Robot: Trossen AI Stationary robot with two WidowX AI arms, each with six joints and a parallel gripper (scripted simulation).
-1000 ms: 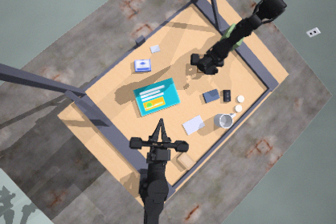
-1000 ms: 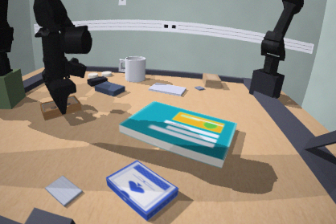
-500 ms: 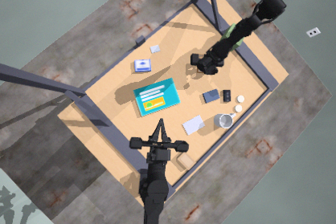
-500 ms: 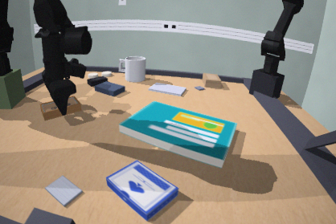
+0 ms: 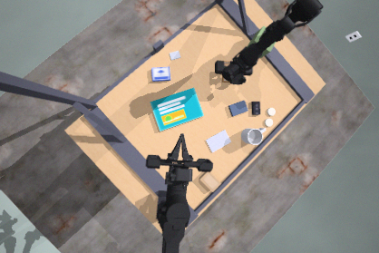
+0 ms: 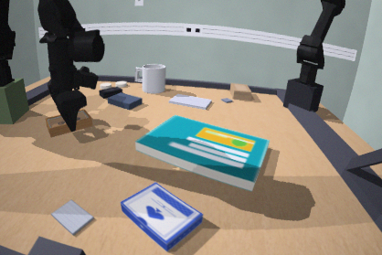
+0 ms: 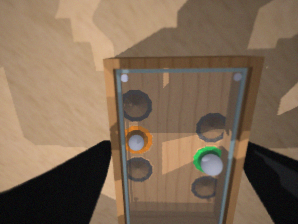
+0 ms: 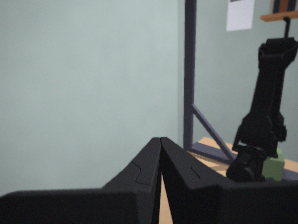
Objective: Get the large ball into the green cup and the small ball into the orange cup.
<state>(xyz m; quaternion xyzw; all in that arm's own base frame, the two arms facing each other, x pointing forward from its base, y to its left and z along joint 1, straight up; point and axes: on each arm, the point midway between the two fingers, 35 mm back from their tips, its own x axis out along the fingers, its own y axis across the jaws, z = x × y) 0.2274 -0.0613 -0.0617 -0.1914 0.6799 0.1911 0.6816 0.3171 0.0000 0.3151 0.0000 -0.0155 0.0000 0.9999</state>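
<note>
My left gripper is now 3 cm above the covered wooden puzzle. Also, from my left hand: dark blue box: 14 cm to the right, 14 cm ahead, 3 cm below.
</note>
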